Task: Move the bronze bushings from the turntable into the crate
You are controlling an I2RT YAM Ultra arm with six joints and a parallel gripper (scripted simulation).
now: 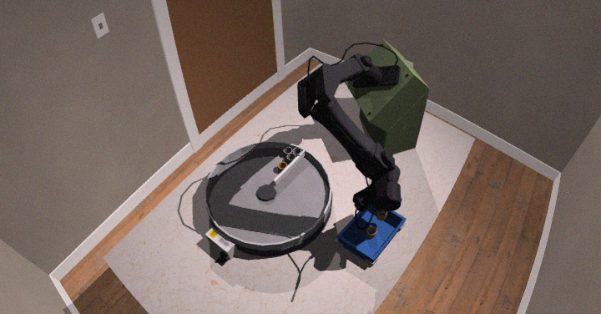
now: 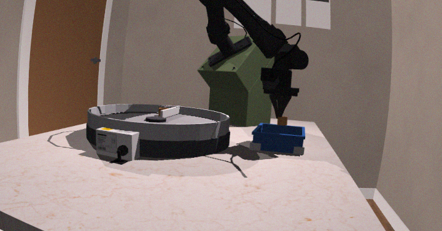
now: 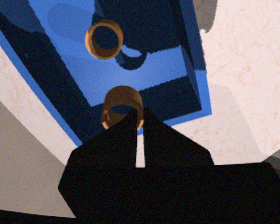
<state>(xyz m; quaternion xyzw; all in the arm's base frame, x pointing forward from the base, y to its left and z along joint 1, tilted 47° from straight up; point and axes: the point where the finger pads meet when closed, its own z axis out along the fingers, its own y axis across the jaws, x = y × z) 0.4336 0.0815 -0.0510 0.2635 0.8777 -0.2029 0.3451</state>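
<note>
Right now my hand is 6 cm above the blue crate, 5 cm short of it and 1 cm to the left of it. The rest, counted from my hand: grey turntable 37 cm to the right, 3 cm below, 1 cm ahead.
</note>
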